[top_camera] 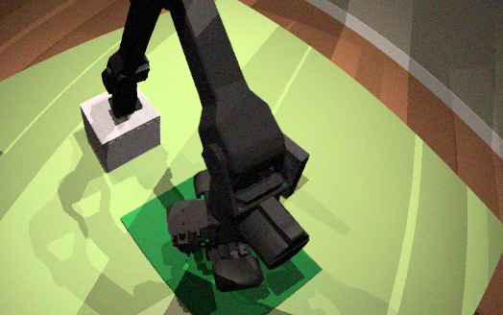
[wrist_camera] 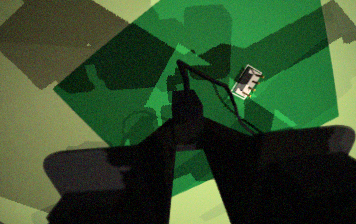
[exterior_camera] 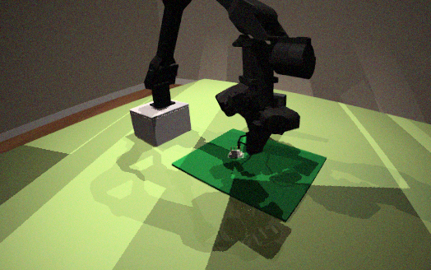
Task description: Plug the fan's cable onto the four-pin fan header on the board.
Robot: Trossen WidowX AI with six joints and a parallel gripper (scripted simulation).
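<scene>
Now: the dark fan plug 1 cm to the right of my gripper tip and 1 cm above it. From my gripper tip the other things lie so: board: 3 cm behind, 2 cm to the left, 8 cm below; black square fan: 12 cm behind, 18 cm to the left, 1 cm below.
</scene>
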